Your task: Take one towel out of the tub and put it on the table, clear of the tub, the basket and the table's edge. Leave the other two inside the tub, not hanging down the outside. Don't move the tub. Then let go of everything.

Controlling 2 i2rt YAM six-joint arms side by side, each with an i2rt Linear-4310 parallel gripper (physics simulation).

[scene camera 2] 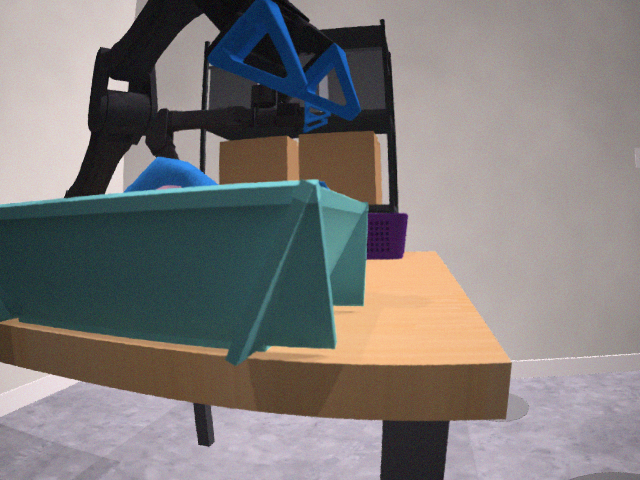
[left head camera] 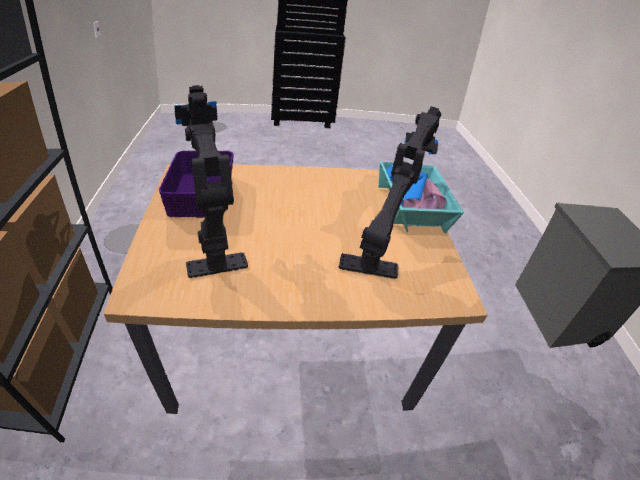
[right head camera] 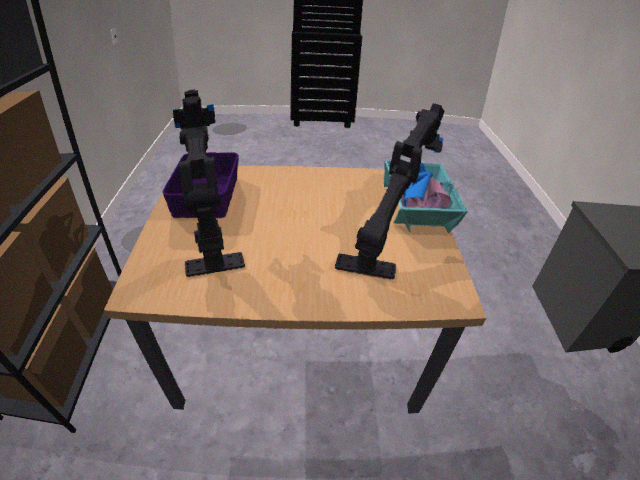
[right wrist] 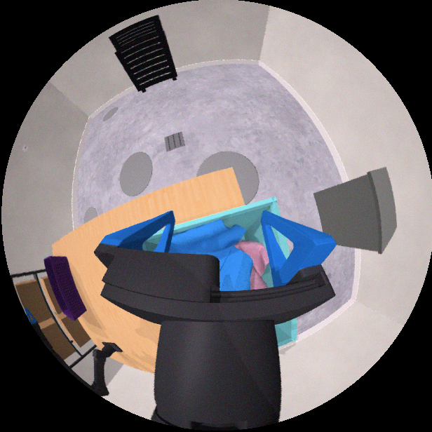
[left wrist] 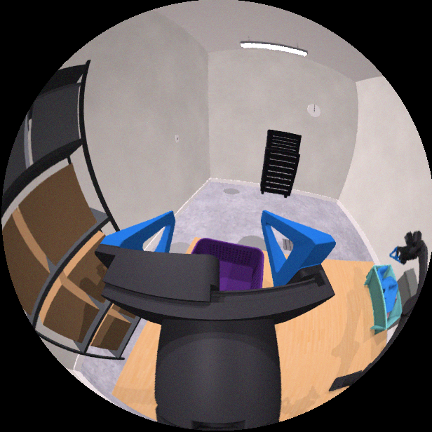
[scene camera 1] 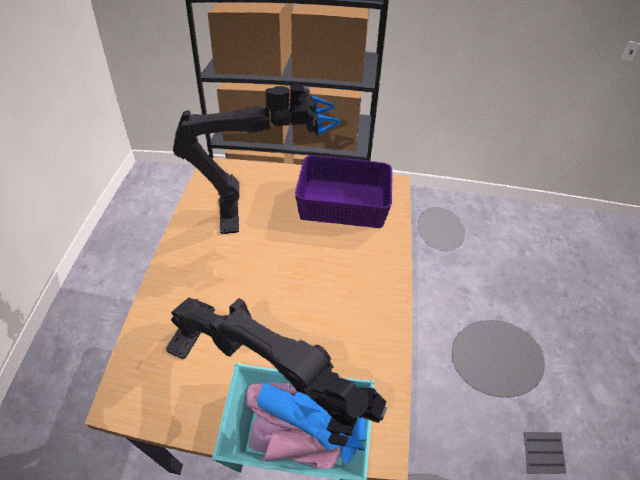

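Note:
A teal tub [left head camera: 426,219] [scene camera 1: 227,428] [scene camera 2: 155,273] stands on the table [left head camera: 294,232] [scene camera 1: 310,289]. A bunched blue towel [left head camera: 416,188] [scene camera 1: 294,410] [scene camera 2: 168,173] [right wrist: 235,267] lies in it on top of a pink towel [left head camera: 431,197] [scene camera 1: 302,449] [right wrist: 257,257]. A mauve fold [scene camera 1: 263,434] shows beside the pink; I cannot tell whether it is a separate towel. My right gripper [scene camera 2: 329,105] [right wrist: 217,215] is open and empty above the tub. My left gripper [scene camera 1: 336,114] [left wrist: 217,215] is open and empty, high near the purple basket [left head camera: 178,202] [scene camera 1: 341,210] [left wrist: 252,260].
The basket stands on the table at the far left in the left head camera, with the tub at the far right, close to the table's edge. A shelf rack with cardboard boxes [scene camera 1: 248,43] stands beyond the basket. A grey bin [left head camera: 563,273] stands on the floor.

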